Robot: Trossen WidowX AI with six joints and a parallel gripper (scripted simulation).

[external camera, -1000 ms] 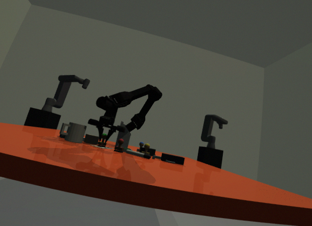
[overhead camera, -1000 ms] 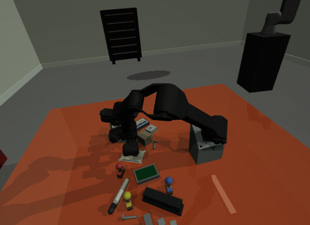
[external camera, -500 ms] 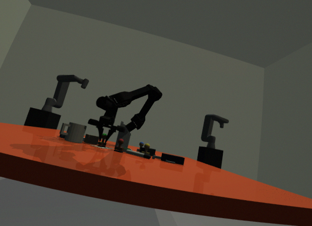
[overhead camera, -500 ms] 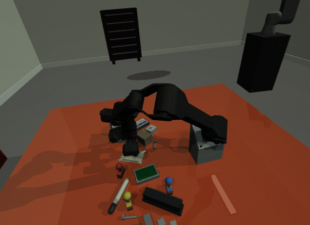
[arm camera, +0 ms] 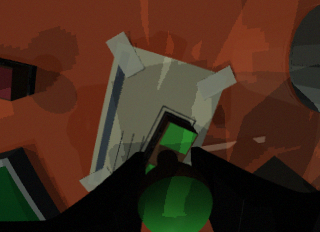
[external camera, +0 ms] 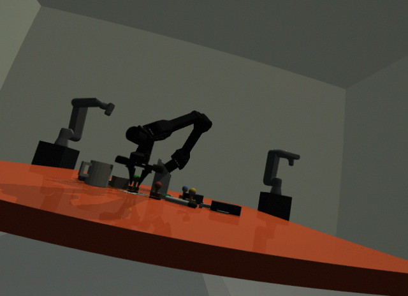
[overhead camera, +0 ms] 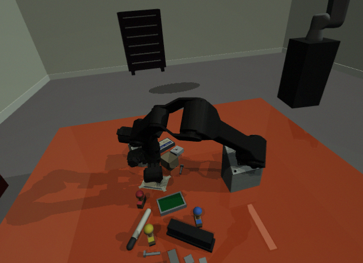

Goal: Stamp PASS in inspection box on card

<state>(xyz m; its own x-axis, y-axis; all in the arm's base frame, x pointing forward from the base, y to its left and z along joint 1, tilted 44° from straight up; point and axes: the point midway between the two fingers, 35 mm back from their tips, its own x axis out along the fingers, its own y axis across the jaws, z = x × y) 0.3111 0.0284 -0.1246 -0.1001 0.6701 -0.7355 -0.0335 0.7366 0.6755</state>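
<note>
Now: gripper tip right at the green-knobbed stamp. The rest, counted from my gripper tip: white card 3 cm below, 1 cm to the left; then red-knobbed stamp 10 cm to the left, 5 cm ahead, 1 cm below; then tan box 8 cm to the right, 6 cm behind.
</note>
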